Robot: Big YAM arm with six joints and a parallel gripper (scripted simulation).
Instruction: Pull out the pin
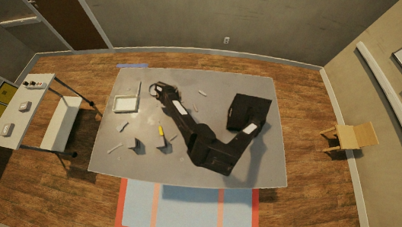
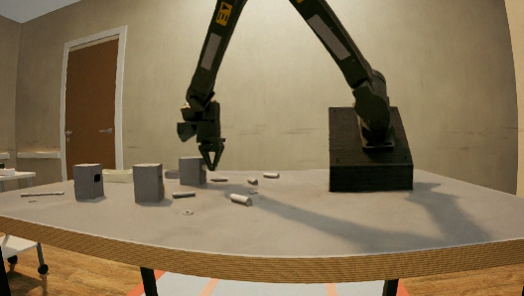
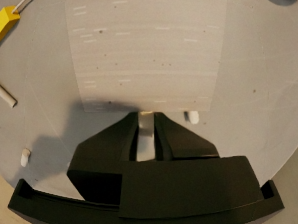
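Right now the white pin is 20 mm ahead of my hand. From my hand the other things lie so: white tray (390 mm ahead, 40 mm below, 20 mm to the left).
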